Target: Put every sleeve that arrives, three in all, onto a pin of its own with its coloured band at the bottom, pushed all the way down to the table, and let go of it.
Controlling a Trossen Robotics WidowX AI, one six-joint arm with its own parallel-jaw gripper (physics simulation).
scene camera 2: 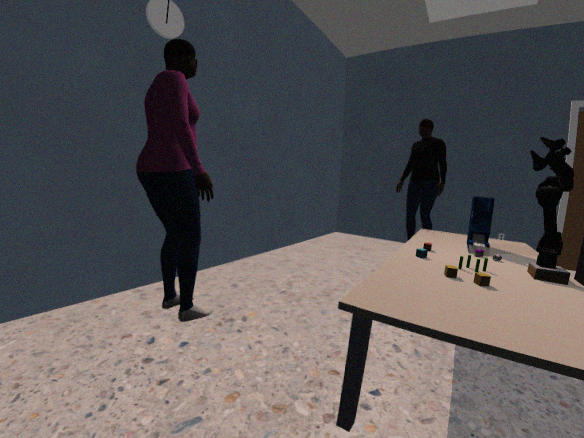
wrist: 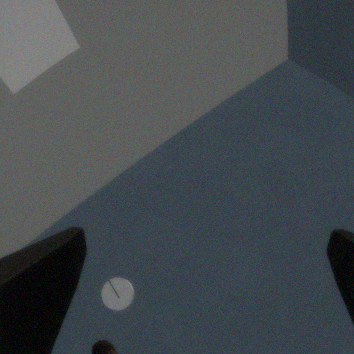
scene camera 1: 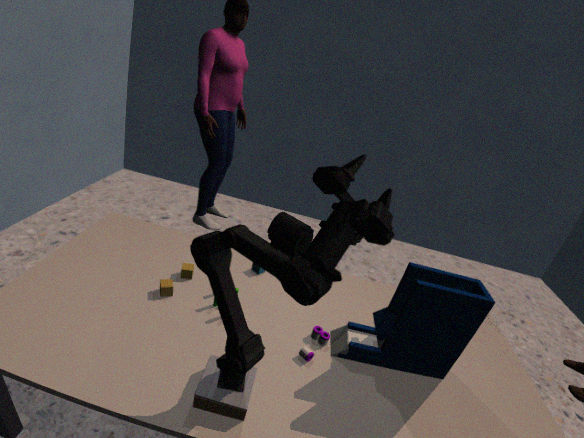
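Two sleeves stand upright side by side with their magenta bands on top, the left sleeve (scene camera 1: 317,332) and the right sleeve (scene camera 1: 324,337); their magenta tops blend together in scene camera 2. A third sleeve (scene camera 1: 306,354) (scene camera 2: 497,258) lies on its side, its magenta end toward the lower right in scene camera 1. Several green pins stand on the table, among them one pin (scene camera 2: 461,262) and another pin (scene camera 2: 485,264); the arm partly hides them in scene camera 1. My gripper (scene camera 1: 377,173) (scene camera 2: 537,145) (wrist: 211,243) is open and empty, high above the table, fingers pointing up.
A tall blue chute (scene camera 1: 425,325) (scene camera 2: 481,215) stands right of the sleeves. Two yellow blocks (scene camera 1: 187,271) (scene camera 2: 482,279), a teal block (scene camera 1: 257,268) (scene camera 2: 421,253) and a red block (scene camera 2: 427,246) are on the table. A person in pink (scene camera 1: 222,70) (scene camera 2: 167,125) and one in black (scene camera 2: 426,160) stand beyond.
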